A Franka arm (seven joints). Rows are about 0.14 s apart.
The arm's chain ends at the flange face. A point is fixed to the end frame.
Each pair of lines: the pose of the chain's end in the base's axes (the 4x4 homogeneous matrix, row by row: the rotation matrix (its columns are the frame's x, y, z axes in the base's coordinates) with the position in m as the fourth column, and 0 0 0 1 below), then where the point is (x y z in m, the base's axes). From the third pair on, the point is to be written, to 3 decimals.
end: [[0.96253 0.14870 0.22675 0.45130], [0.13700 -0.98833 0.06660 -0.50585], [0.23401 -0.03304 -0.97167 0.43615], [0 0 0 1]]
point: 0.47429 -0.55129 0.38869
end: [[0.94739 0.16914 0.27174 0.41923], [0.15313 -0.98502 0.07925 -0.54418], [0.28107 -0.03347 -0.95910 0.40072], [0 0 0 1]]
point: 0.44534 -0.58877 0.35407
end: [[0.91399 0.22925 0.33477 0.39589], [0.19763 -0.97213 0.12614 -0.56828], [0.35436 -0.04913 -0.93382 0.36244], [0 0 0 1]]
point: 0.428 -0.610 0.317
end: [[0.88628 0.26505 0.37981 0.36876], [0.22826 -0.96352 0.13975 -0.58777], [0.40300 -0.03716 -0.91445 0.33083], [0 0 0 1]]
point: 0.405 -0.628 0.287
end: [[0.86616 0.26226 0.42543 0.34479], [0.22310 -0.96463 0.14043 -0.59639], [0.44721 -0.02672 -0.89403 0.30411], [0 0 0 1]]
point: 0.383 -0.637 0.262
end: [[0.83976 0.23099 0.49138 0.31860], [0.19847 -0.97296 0.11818 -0.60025], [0.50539 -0.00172 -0.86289 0.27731], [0 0 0 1]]
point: 0.358 -0.642 0.238
